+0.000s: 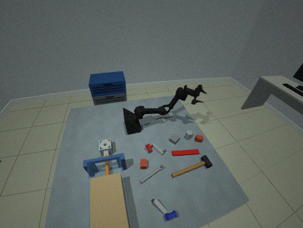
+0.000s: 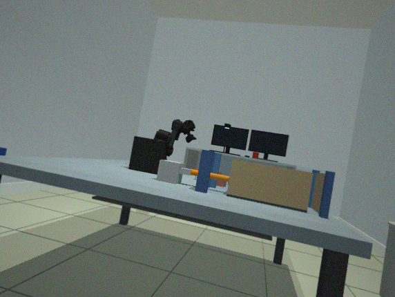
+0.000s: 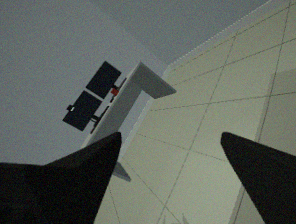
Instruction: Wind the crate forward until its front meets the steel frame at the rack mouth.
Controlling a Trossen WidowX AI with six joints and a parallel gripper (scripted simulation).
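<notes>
The red-knobbed winch handle lies 540 mm to the right of my gripper tip, 270 mm below it and 210 mm ahead of it. From my gripper tip the other things lie so: grey cube (350 mm to the right, 270 mm below, 170 mm ahead); red bar (320 mm ahead, 310 mm to the right, 280 mm below); red knob (580 mm to the right, 260 mm below, 190 mm ahead).
</notes>
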